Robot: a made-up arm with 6 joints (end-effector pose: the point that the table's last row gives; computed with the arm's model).
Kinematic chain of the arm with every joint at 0, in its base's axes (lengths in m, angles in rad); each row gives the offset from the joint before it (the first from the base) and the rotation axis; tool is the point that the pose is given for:
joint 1: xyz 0 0 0.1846 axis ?
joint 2: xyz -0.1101 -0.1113 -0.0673 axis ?
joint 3: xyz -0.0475 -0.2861 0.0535 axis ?
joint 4: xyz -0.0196 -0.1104 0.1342 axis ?
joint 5: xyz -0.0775 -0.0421 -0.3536 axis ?
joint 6: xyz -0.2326 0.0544 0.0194 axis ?
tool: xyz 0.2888 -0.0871 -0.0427
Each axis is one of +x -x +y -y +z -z.
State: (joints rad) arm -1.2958 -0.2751 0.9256 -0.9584 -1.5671 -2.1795
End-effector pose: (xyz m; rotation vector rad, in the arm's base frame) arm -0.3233 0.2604 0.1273 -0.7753 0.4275 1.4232
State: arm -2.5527 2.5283 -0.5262 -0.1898 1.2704 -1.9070
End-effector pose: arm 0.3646 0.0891 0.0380 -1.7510 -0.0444 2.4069
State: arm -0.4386 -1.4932 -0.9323 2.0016 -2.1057 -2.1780
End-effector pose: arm -0.4658 0.4369 0.7299 -0.8384 -2.1382 1.3215
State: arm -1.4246 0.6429 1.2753 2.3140 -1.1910 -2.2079
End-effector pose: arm -0.6157 -0.3252 0.2231 1.5833 -1.9793 0.3984
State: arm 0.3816 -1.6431 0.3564 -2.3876 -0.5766 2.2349
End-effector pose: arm -0.3995 0.3280 0.2976 2.5156 1.1079 -1.0205
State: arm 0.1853 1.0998 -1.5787 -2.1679 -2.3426 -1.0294
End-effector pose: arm 0.2364 -0.5077 0.1082 1.3661 -0.6909 0.7467
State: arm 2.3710 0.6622 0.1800 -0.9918 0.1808 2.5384
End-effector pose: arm 0.3264 -0.0101 0.1505 -0.8691 -2.1970 1.2301
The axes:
joint 1: +z
joint 2: +x
joint 3: +z
joint 4: -x
joint 5: -y
joint 6: +x

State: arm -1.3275 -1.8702 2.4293 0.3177 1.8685 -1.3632
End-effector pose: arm -0.1047 -0.1973 0.3645 -0.4423 -0.1783 0.1819
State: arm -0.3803 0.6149 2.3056 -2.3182 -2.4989 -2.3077
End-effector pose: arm -0.5507 -0.6618 0.2798 -0.7481 1.1502 -1.3753
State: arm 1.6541 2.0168 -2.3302 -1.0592 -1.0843 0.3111
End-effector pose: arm -0.1168 0.0796 -0.1807 0.7717 2.0390 -1.7120
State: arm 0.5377 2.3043 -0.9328 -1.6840 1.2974 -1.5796
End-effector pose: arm -0.0035 -0.2629 -0.0397 0.5237 2.5126 -0.8426
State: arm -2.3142 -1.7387 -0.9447 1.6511 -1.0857 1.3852
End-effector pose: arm 0.5758 0.3987 0.5772 1.8083 -0.4384 1.2106
